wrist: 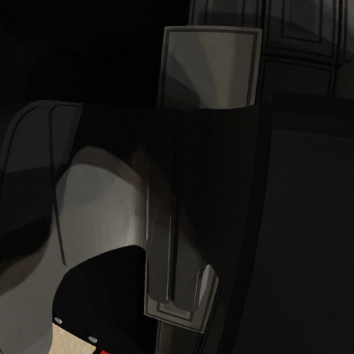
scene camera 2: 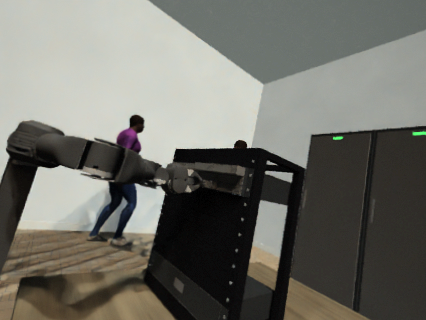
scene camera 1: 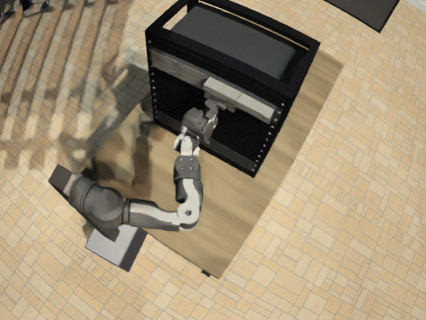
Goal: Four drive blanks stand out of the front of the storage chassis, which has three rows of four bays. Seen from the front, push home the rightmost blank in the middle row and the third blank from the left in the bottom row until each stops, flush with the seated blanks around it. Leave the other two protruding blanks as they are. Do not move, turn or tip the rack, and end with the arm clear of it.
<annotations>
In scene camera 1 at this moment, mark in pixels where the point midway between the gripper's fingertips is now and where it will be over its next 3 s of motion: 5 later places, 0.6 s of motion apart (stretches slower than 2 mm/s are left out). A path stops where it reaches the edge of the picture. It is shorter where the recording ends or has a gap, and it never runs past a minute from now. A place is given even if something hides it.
My gripper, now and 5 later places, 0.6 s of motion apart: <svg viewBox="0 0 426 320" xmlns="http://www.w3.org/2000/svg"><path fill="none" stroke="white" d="M218 102L221 98L221 98L218 104L213 109L207 115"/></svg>
</annotations>
